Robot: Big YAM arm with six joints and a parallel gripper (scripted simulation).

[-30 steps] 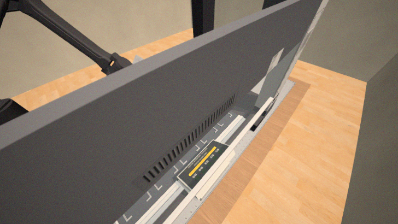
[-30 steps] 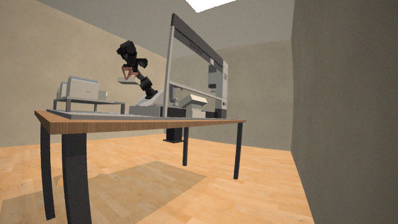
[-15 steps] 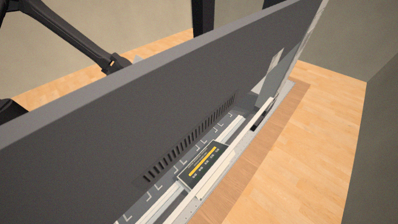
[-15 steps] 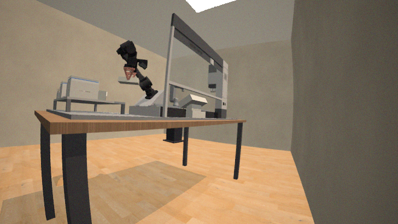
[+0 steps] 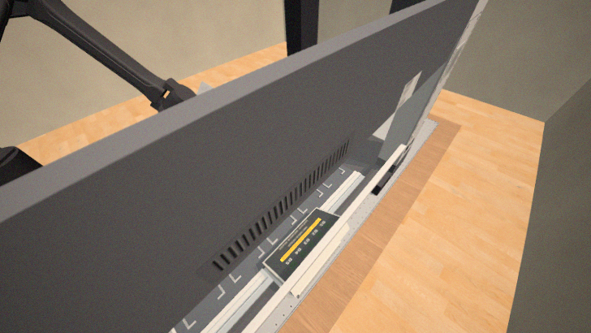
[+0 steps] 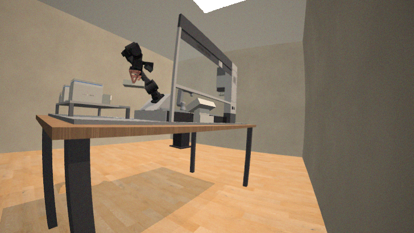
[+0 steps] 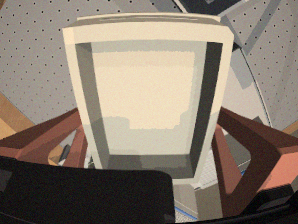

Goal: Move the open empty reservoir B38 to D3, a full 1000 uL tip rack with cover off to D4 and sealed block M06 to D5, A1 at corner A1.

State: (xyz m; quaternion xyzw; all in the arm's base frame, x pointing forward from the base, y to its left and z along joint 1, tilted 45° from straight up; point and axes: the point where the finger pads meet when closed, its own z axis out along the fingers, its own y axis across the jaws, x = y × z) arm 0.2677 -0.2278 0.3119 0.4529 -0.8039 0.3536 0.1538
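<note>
Right now my hand is 1 cm above the cream one-well reservoir. Round my hand: pale sealed deep-well block 17 cm to the right, 16 cm behind, 10 cm below; then shelf 23 cm to the right, 16 cm below, 10 cm behind; then shelf label 22 cm below, 11 cm behind, 6 cm to the right.
</note>
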